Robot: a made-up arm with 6 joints. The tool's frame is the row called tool.
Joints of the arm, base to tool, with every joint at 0 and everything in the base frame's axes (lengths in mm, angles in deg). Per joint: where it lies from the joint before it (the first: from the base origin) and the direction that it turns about. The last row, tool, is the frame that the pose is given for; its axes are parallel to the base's.
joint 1: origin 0 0 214 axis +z
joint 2: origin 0 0 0 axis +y
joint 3: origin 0 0 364 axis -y
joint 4: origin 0 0 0 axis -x
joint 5: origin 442 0 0 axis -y
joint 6: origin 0 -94 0 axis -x
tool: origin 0 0 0
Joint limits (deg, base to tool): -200..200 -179.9..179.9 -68..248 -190..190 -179.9..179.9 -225..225
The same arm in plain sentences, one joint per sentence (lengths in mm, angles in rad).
The arm has six revolute joints in a row. What follows holds with every joint at zero, and every direction is one of the base frame's. The first joint is mounted 214.0 mm along +z from the base frame's origin and turns about +z, from -3.4907 to 3.4907 rad. The second joint is mounted at the same point as the first joint and turns about +y, from -3.1398 to 3.1398 rad. The third joint is mounted 364.0 mm along +z from the second joint and turns about -y, from -1.1868 to 4.3284 rad. The fourth joint is mounted at the same point as the third joint and turns about -x, from -3.3161 to 3.3161 rad. The fifth joint is mounted 442.0 mm along +x from the fourth joint and turns about -y, from -3.1398 to 3.1398 rad. The sixth joint is mounted 94.0 mm along -y from the fifth joint and turns about -x, from -3.9270 to 3.9270 rad. The tool frame, which is the frame that the pose is given for, is mounted at the same point as the sixth joint; its axes are parallel to the base frame's.
